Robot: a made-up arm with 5 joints.
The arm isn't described. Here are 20 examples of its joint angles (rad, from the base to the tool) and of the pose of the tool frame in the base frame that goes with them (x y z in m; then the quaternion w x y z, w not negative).
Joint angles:
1: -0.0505 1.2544 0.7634 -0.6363 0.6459
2: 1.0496 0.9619 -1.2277 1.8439 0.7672
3: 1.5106 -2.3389 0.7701 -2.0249 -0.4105
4: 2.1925 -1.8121 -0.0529 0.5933 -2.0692
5: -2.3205 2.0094 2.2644 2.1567 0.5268
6: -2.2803 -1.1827 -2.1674 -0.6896 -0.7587
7: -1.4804 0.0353 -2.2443 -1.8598 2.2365
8: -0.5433 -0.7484 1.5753 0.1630 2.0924
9: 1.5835 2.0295 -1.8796 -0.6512 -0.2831
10: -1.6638 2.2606 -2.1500 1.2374 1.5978
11: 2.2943 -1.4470 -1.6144 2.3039 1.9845
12: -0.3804 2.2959 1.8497 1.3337 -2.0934
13: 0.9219 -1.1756 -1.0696 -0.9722 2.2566
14: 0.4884 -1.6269 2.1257 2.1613 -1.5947
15: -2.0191 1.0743 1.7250 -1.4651 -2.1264
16: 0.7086 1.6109 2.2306 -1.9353 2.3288
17: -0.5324 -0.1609 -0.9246 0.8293 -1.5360
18: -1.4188 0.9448 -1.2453 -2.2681 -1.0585
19: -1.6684 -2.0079 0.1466 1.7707 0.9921
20: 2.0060 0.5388 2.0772 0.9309 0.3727
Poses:
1: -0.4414 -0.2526 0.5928 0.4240 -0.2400 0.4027 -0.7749
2: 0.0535 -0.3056 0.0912 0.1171 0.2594 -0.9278 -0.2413
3: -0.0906 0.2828 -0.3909 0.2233 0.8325 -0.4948 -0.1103
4: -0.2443 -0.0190 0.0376 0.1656 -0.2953 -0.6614 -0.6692
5: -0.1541 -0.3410 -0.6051 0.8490 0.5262 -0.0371 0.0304
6: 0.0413 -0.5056 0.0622 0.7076 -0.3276 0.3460 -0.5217
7: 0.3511 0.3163 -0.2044 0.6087 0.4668 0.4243 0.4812
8: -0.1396 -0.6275 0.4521 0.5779 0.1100 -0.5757 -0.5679
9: -0.1707 0.1853 0.2552 0.7335 -0.0585 -0.6254 0.2598
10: 0.2871 -0.0982 -0.3822 0.8478 0.0578 0.1967 0.4891
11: -0.4367 -0.6364 -0.4958 0.5706 0.1521 -0.4910 -0.6404
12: -0.6823 0.2650 0.3380 0.4989 0.1616 0.6298 0.5730
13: 0.4739 0.0047 0.3391 0.4880 -0.7593 0.2639 -0.3402
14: 0.3136 0.5719 -0.0241 0.8541 0.2039 0.3749 -0.2974
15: 0.2054 0.0037 0.0343 0.0239 -0.8103 -0.4598 -0.3624
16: 0.4299 -0.1942 0.4721 0.9397 0.2966 -0.1702 0.0017
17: 0.0197 0.1397 0.4885 0.6298 0.2615 -0.6492 0.3369
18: 0.0743 -0.4116 -0.0651 0.2530 -0.7752 0.2131 -0.5382
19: 0.3390 -0.1326 0.6882 0.2160 -0.9033 0.3319 -0.1648
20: 0.1455 0.6161 -0.2076 0.3524 0.9096 -0.0368 -0.2169
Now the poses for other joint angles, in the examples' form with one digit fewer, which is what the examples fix.
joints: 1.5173 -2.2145 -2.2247 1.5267 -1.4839
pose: -0.251 0.631 -0.264 0.860 0.169 0.289 0.384
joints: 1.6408 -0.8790 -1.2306 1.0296 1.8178
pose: -0.280 -0.356 -0.217 0.712 -0.027 -0.147 -0.686
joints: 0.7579 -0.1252 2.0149 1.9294 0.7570
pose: 0.251 0.598 0.560 0.377 -0.417 -0.350 0.749
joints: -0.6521 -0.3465 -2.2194 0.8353 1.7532
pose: -0.332 0.380 0.543 0.109 -0.558 -0.760 0.313
